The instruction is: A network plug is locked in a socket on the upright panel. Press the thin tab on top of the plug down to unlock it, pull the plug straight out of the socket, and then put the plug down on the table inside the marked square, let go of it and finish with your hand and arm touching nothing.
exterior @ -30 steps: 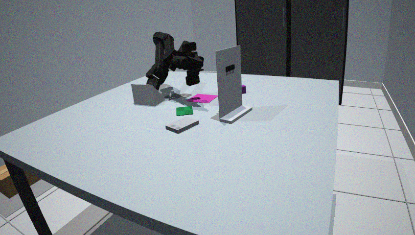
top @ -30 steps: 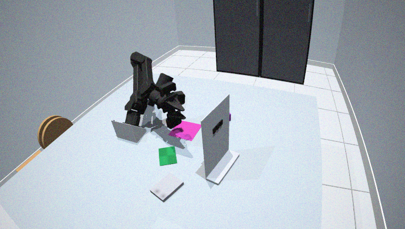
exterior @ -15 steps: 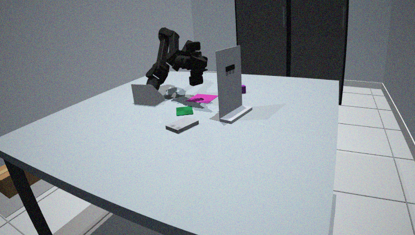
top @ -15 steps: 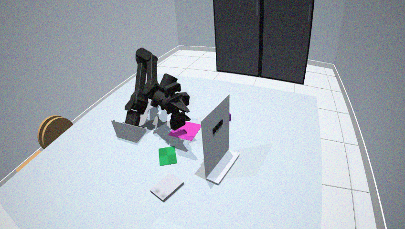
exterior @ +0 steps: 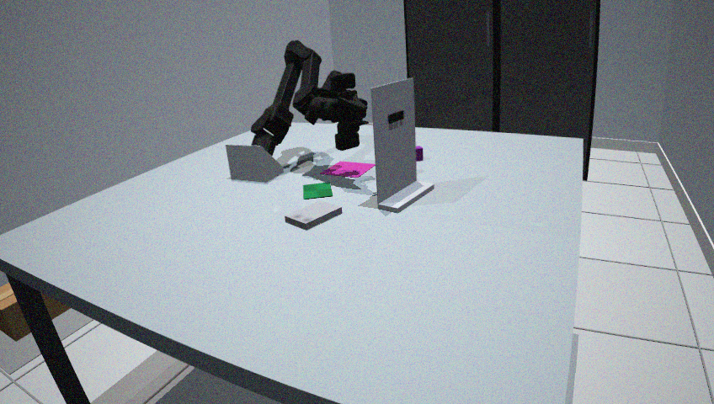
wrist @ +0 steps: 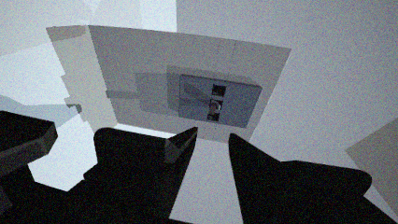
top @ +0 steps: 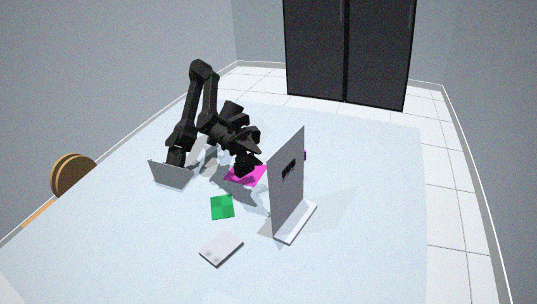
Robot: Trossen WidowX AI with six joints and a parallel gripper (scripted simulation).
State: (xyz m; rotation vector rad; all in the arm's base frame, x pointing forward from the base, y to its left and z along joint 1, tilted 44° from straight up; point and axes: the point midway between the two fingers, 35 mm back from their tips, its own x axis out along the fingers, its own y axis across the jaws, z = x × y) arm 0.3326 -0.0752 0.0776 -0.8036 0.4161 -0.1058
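Now: the network plug 70 mm ahead of my gripper tip and 10 mm to the right of it. Round my gripper tip: grey upright panel 90 mm ahead, 70 mm below, 10 mm to the right; then flat grey slab 190 mm to the right, 180 mm below, 50 mm behind; then magenta square 190 mm below, 140 mm to the left, 140 mm behind.
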